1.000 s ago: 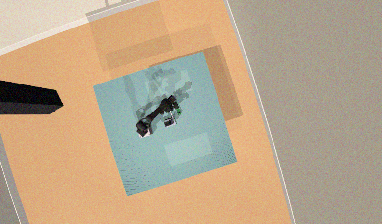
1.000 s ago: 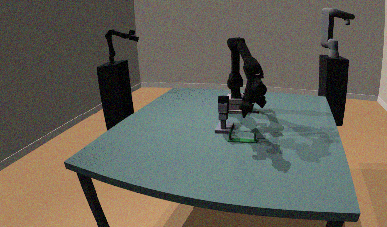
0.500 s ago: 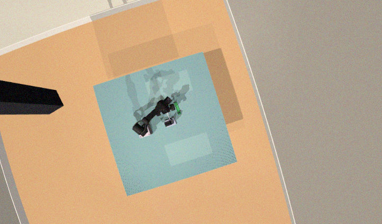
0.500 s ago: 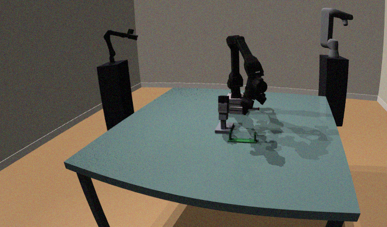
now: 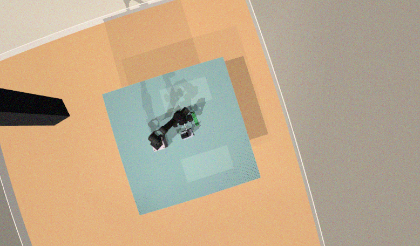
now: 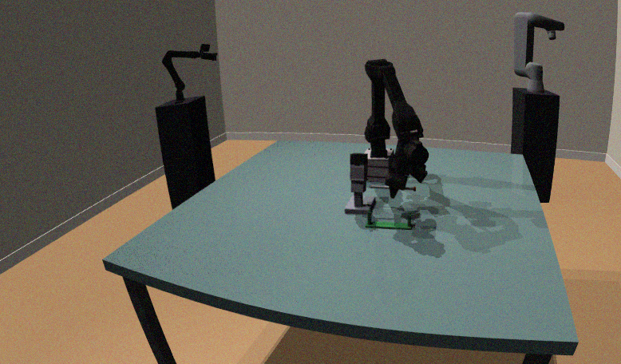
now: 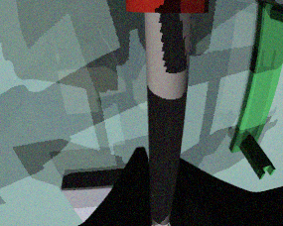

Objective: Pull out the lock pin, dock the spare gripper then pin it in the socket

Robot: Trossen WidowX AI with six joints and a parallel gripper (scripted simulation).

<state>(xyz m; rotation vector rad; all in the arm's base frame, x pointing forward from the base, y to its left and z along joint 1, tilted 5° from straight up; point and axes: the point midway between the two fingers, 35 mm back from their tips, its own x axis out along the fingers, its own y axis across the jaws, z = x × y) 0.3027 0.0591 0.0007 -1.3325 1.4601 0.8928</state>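
Right now my gripper tip is 10 cm to the left of the socket and 3 cm past it. From my gripper tip the other things lie so: spare gripper: 11 cm to the right, 8 cm above, 3 cm behind; then green cradle: 10 cm ahead, 2 cm below, 1 cm to the right.
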